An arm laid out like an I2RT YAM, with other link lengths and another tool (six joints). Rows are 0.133 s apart.
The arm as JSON. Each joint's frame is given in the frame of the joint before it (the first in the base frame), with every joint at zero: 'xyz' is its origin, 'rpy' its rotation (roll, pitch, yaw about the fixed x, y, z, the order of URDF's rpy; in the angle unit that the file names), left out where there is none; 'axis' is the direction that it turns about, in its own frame. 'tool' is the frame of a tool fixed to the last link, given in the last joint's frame.
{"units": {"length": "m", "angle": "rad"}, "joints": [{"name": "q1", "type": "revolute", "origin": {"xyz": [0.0, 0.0, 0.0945]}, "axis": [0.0, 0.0, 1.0]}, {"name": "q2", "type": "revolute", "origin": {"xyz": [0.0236, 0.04, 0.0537], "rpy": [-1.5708, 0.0, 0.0]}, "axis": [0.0, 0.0, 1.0]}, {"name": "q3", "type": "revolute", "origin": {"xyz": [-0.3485, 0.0, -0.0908], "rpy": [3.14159, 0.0, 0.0]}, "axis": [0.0, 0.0, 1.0]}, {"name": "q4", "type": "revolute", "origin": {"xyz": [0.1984, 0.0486, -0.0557]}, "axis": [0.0, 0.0, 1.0]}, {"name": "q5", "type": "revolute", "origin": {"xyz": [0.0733, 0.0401, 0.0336], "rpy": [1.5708, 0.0, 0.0]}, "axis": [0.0, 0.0, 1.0]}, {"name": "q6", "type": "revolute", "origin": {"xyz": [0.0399, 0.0, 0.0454], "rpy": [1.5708, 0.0, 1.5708]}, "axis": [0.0, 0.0, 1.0]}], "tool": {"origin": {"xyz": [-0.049, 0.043, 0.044], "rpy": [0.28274, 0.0, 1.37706]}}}
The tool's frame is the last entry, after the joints.
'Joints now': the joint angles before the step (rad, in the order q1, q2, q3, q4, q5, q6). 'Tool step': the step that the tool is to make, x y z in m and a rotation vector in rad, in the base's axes. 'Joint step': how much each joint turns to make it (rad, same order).
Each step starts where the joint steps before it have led.
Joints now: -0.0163 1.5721 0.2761 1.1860 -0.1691 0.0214
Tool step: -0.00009 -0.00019 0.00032 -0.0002 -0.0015 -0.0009
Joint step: -0.0006 -0.0012 -0.0001 0.0003 0.0003 -0.0001
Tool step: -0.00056 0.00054 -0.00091 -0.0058 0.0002 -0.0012
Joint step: 0.0046 0.0002 -0.0044 0.0037 0.0064 -0.0052
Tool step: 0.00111 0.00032 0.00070 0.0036 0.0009 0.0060
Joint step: -0.0013 0.0016 0.0073 -0.0062 -0.0077 0.0028
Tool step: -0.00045 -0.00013 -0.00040 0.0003 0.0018 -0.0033
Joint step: 0.0004 -0.0007 -0.0024 0.0000 0.0036 0.0007
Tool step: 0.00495 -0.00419 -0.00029 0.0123 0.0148 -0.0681
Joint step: 0.0005 0.0004 0.0095 -0.0213 0.0667 0.0203
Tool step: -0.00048 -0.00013 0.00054 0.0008 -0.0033 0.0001
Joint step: -0.0009 -0.0019 -0.0019 0.0033 -0.0011 0.0007
